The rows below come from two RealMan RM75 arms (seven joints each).
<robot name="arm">
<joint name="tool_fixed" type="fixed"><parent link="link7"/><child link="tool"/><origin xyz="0 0 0" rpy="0 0 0"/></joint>
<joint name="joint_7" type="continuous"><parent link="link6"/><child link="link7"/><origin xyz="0 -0.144 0" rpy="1.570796 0 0"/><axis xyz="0 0 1"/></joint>
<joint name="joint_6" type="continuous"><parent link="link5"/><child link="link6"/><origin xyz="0 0 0" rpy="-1.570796 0 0"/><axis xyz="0 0 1"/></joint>
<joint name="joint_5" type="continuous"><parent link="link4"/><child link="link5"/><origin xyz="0 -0.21 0" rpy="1.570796 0 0"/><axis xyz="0 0 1"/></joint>
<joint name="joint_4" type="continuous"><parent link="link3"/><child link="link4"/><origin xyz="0 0 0" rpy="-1.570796 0 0"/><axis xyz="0 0 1"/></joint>
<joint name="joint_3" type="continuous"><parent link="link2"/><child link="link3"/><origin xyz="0 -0.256 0" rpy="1.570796 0 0"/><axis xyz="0 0 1"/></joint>
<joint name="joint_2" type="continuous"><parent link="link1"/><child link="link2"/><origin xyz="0 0 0" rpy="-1.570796 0 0"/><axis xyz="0 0 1"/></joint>
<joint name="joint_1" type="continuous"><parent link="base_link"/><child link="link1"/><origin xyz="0 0 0.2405" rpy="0 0 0"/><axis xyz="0 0 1"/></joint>
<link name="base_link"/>
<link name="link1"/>
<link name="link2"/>
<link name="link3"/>
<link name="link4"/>
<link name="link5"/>
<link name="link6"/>
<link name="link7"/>
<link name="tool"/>
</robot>
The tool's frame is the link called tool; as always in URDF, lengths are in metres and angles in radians. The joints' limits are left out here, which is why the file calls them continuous.
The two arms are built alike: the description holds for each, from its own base.
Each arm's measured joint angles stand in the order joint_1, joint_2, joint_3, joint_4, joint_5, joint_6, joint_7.
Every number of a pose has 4 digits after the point.
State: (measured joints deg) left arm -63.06 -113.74 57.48 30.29 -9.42 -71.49 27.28; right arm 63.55 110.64 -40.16 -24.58 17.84 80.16 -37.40
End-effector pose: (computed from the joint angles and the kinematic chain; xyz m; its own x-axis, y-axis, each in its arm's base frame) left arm -0.2035 0.4505 0.0102 0.5064 0.8443 -0.1752 0.5840 -0.4853 -0.6507; right arm 0.1965 0.4329 0.0110 0.4596 -0.8835 0.0906 -0.8172 -0.4606 -0.3466
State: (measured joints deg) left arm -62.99 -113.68 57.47 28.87 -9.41 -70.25 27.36; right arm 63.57 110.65 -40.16 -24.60 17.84 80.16 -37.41
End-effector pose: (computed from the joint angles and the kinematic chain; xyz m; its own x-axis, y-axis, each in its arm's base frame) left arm -0.2084 0.4496 0.0075 0.5019 0.8470 -0.1754 0.5856 -0.4819 -0.6518; right arm 0.1962 0.4330 0.0110 0.4602 -0.8832 0.0905 -0.8168 -0.4611 -0.3466
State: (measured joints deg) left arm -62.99 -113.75 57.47 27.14 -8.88 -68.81 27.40; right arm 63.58 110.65 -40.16 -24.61 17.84 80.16 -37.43
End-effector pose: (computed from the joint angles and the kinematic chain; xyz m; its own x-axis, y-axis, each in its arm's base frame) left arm -0.2144 0.4479 0.0038 0.4959 0.8490 -0.1822 0.5817 -0.4806 -0.6563; right arm 0.1961 0.4331 0.0110 0.4607 -0.8829 0.0905 -0.8165 -0.4616 -0.3466
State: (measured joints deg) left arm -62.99 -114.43 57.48 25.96 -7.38 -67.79 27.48; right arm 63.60 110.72 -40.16 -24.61 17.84 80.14 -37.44
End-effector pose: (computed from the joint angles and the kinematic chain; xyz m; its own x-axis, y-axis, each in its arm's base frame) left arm -0.2192 0.4445 -0.0023 0.4927 0.8459 -0.2043 0.5670 -0.4901 -0.6620; right arm 0.1959 0.4330 0.0104 0.4613 -0.8826 0.0911 -0.8164 -0.4624 -0.3459
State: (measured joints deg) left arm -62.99 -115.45 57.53 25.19 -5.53 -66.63 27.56; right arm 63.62 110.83 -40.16 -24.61 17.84 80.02 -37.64
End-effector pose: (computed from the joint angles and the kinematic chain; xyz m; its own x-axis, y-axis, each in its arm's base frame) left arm -0.2223 0.4413 -0.0098 0.4962 0.8376 -0.2283 0.5455 -0.5054 -0.6686; right arm 0.1956 0.4329 0.0095 0.4651 -0.8805 0.0918 -0.8145 -0.4663 -0.3452
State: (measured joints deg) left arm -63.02 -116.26 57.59 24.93 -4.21 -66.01 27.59; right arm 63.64 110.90 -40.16 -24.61 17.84 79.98 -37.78
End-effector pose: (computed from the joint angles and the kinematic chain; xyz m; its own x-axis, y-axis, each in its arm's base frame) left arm -0.2232 0.4391 -0.0151 0.5006 0.8301 -0.2457 0.5292 -0.5180 -0.6720; right arm 0.1953 0.4328 0.0090 0.4677 -0.8790 0.0929 -0.8132 -0.4691 -0.3445
